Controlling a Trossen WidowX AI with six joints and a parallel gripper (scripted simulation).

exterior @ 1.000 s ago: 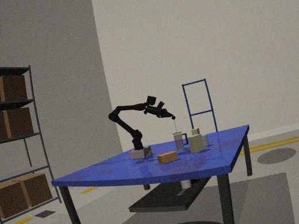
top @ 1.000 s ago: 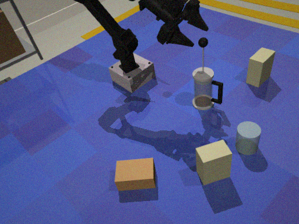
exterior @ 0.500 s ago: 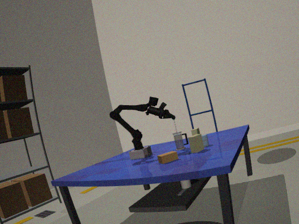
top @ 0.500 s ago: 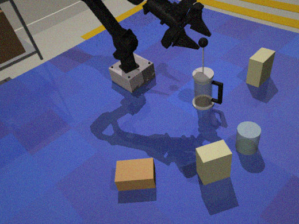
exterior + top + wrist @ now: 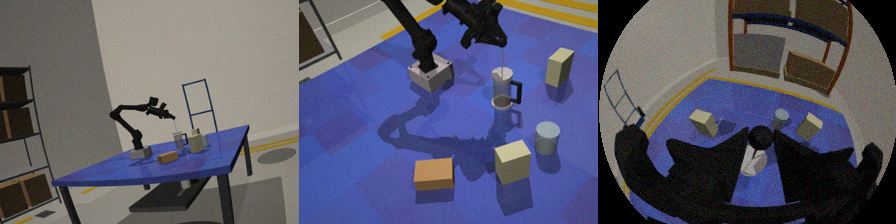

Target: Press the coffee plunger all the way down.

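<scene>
Right now the coffee press is 13 cm below my gripper tip and 1 cm ahead of it. Also, from my gripper tip: orange box 36 cm to the right, 23 cm below, 12 cm ahead.
</scene>
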